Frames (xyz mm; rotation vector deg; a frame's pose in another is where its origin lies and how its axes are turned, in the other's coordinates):
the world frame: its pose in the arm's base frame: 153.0 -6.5 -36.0 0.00 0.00 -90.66
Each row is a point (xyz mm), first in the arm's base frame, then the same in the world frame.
Working: the arm's base frame: its pose in the world frame: -4.7 -153.1 36.0 0.00 0.00 90.66

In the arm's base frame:
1: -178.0 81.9 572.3
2: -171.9 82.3 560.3
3: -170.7 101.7 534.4
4: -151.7 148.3 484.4
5: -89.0 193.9 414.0
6: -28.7 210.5 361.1
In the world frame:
1: -84.6 -332.0 608.3
2: -85.1 -325.9 596.3
3: -104.5 -324.9 570.4
4: -151.3 -306.5 520.4
5: -197.6 -244.3 450.0
6: -214.9 -184.2 397.1

